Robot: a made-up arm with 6 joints. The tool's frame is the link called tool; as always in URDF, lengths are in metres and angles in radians. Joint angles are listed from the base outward.
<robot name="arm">
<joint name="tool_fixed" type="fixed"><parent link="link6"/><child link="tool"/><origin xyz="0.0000 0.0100 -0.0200"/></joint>
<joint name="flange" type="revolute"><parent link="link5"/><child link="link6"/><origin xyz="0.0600 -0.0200 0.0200"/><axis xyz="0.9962 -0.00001 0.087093"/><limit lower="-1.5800" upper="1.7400"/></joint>
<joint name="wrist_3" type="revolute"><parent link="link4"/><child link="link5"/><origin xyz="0.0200 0.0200 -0.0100"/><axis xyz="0.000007 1 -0.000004"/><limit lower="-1.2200" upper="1.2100"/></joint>
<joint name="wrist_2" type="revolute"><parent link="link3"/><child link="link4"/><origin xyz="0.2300 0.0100 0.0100"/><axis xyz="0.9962 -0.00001 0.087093"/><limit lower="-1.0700" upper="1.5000"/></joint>
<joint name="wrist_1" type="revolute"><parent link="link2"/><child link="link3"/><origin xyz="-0.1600 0.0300 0.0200"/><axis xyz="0.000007 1 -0.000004"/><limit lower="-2.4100" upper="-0.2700"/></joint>
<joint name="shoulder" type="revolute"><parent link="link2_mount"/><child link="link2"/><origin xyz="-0.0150 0.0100 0.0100"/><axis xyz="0.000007 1 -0.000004"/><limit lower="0.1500" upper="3.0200"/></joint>
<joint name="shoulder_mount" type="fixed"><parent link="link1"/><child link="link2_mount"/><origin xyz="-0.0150 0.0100 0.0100"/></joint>
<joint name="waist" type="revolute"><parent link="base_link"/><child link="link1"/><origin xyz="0.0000 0.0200 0.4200"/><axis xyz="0 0 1"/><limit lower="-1.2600" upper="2.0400"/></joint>
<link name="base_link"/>
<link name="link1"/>
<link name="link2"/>
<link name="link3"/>
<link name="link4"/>
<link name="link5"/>
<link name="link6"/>
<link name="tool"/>
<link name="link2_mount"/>
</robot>
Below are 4 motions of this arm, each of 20 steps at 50 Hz.
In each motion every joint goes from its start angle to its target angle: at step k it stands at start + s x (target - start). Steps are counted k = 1, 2, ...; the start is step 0. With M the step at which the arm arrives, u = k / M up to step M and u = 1 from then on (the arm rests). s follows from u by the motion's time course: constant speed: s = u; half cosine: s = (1 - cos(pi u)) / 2; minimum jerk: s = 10 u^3 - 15 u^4 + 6 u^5.
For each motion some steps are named. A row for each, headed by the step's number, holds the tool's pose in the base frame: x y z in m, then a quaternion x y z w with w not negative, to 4 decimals.
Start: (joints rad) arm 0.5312 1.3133 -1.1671 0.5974 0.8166 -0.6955
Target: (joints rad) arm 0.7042 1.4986 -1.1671 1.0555 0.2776 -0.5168
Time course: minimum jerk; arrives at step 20
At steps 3, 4, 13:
3: 0.1522 0.2150 0.5200 -0.1391 0.3552 0.4641 0.7994
4: 0.1520 0.2169 0.5195 -0.1295 0.3533 0.4640 0.8020
13: 0.1469 0.2529 0.5056 0.0939 0.3315 0.4225 0.8383

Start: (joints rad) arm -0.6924 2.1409 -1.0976 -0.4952 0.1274 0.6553
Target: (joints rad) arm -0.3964 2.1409 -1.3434 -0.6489 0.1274 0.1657
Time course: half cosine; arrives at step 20
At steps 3, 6, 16, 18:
3: 0.2220 -0.0682 0.2948 0.2184 0.4927 -0.3325 0.7739
6: 0.2318 -0.0650 0.3002 0.1620 0.4975 -0.2981 0.7984
16: 0.2771 -0.0414 0.3309 -0.1085 0.4762 -0.1431 0.8608
18: 0.2816 -0.0381 0.3345 -0.1362 0.4702 -0.1282 0.8625

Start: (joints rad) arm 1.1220 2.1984 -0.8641 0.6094 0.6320 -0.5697
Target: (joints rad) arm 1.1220 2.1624 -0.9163 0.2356 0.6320 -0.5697
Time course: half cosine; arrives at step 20
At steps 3, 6, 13, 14, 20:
3: -0.0260 0.1678 0.2629 -0.3356 0.7233 0.4291 0.4244
6: -0.0228 0.1684 0.2636 -0.3589 0.7083 0.4379 0.4216
13: -0.0109 0.1711 0.2665 -0.4371 0.6524 0.4632 0.4109
14: -0.0093 0.1715 0.2669 -0.4469 0.6447 0.4658 0.4094
20: -0.0041 0.1730 0.2684 -0.4769 0.6205 0.4732 0.4046

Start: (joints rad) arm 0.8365 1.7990 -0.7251 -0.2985 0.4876 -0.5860
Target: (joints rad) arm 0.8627 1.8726 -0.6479 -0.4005 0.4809 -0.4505
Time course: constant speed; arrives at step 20
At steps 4, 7, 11, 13, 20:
4: 0.0605 0.1530 0.3087 -0.5961 0.4609 0.4467 0.4823
7: 0.0571 0.1496 0.3056 -0.5980 0.4677 0.4442 0.4758
11: 0.0525 0.1450 0.3017 -0.6005 0.4764 0.4408 0.4670
13: 0.0502 0.1427 0.2999 -0.6018 0.4807 0.4390 0.4626
20: 0.0421 0.1343 0.2938 -0.6064 0.4951 0.4327 0.4471

